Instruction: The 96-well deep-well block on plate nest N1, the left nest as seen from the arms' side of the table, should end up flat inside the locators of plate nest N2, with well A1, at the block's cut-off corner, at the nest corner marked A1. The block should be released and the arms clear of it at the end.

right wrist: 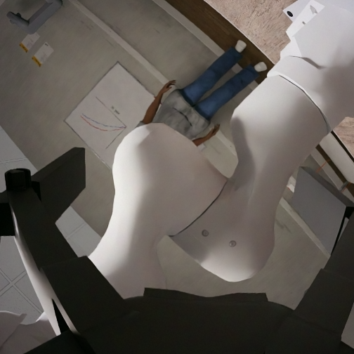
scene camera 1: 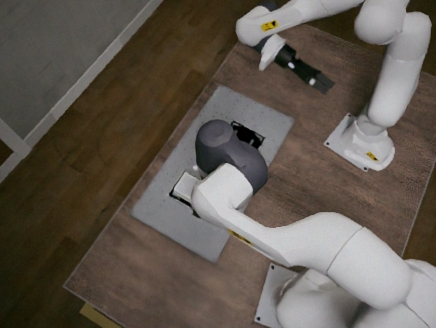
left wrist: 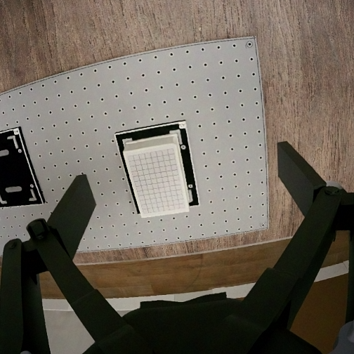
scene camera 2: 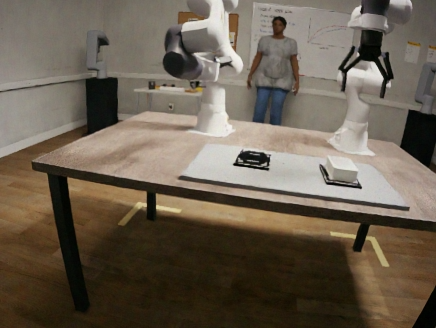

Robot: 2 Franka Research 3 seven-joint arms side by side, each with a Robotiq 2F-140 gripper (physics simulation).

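The white deep-well block sits on black nest N1. Its gridded top faces up in the left wrist view; its cut-off corner cannot be made out. Black nest N2 is empty. My left gripper is open and empty, high above the board, with the block beyond its fingers; the arm hides it in scene camera 1. My right gripper is open and empty, raised off to the upper right of the board in scene camera 1.
The grey perforated board carries both nests on the wooden table. In scene camera 1 the left arm's dark wrist hangs over the board between the nests. A white arm link fills the middle of the right wrist view.
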